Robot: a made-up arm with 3 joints.
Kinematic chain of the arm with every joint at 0, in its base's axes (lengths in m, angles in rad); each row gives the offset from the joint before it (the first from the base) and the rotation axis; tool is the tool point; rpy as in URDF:
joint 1: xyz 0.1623 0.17 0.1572 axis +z
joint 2: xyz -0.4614 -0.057 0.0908 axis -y
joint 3: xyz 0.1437 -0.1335 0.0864 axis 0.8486 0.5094 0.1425
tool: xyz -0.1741 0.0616 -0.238 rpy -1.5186 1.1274 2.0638
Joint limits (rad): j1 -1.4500..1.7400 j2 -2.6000..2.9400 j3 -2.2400..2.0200
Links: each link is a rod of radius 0.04 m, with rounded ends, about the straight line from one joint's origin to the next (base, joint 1, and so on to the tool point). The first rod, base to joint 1, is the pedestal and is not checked.
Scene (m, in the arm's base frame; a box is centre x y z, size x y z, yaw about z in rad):
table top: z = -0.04
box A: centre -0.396 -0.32 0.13 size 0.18 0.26 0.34 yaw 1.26
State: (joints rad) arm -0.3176 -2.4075 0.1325
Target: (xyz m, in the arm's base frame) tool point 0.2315 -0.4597 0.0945
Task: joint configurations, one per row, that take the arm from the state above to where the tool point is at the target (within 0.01 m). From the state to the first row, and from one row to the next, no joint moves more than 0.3 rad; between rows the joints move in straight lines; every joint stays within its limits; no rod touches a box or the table.
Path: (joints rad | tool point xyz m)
1: -0.0237 -2.2730 0.2015 | -0.3563 0.0860 0.3672
2: 0.2703 -2.1384 0.2706 | -0.3125 -0.0514 0.3585
3: 0.5642 -2.0039 0.3396 | -0.2316 -0.1713 0.3512
4: 0.8582 -1.8693 0.4086 | -0.1200 -0.2636 0.3456
5: 1.1521 -1.7348 0.4776 | 0.0127 -0.3209 0.3420
6: 1.4461 -1.6003 0.5467 | 0.1559 -0.3386 0.3405
7: 1.7400 -1.4657 0.6157 | 0.2980 -0.3159 0.3412
8: 1.6281 -1.3250 0.3269 | 0.2742 -0.3949 0.2925
9: 1.5162 -1.1842 0.0380 | 0.2511 -0.4458 0.2256
10: 1.4043 -1.0434 -0.2508 | 0.2351 -0.4660 0.1546
11: 1.2924 -0.9027 -0.5397 | 0.2315 -0.4597 0.0945

